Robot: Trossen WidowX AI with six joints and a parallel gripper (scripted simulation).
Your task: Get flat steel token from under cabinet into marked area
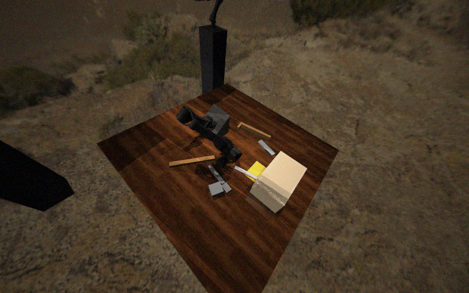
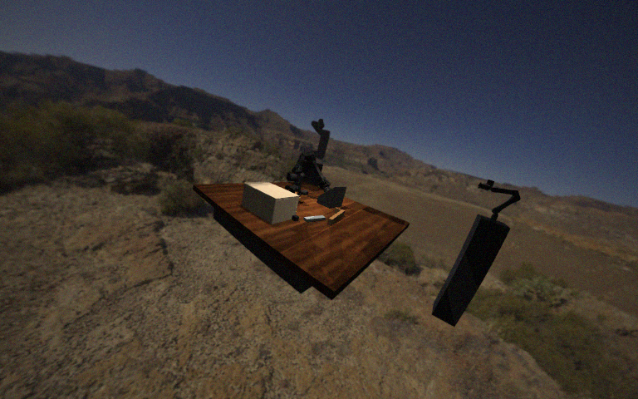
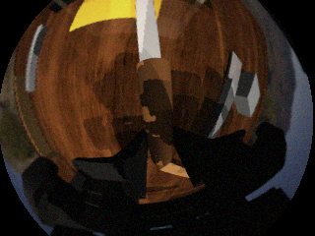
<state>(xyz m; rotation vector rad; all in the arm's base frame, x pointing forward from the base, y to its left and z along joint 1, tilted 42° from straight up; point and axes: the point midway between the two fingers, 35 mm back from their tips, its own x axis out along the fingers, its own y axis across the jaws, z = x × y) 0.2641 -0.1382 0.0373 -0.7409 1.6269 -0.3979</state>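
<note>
Right now my gripper tip is 12 cm to the left of the grey scraper and 8 cm short of it. Round my gripper tip: wooden stick 16 cm behind, 15 cm to the right; grey block 19 cm to the right, 10 cm ahead, 1 cm above; grey bar 32 cm to the left, 14 cm ahead.
</note>
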